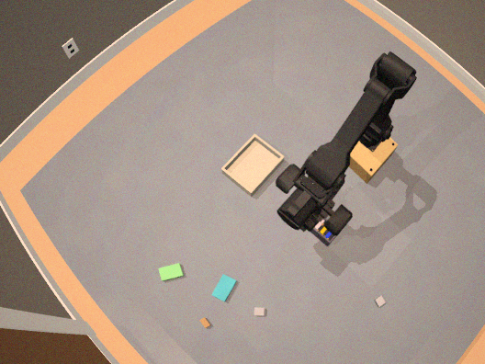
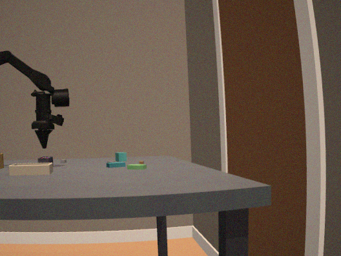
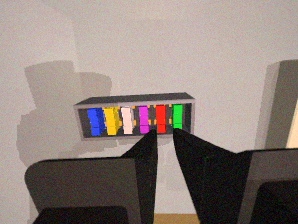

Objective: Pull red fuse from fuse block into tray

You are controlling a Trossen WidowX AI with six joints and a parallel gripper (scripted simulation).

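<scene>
Now: the red fuse 50 mm below my gripper tip. Also, from my gripper tip: small orange cube: 370 mm ahead, 70 mm below; cream tray: 200 mm to the right, 70 mm below, 10 mm behind; green block: 340 mm ahead, 150 mm to the right, 70 mm below.
</scene>
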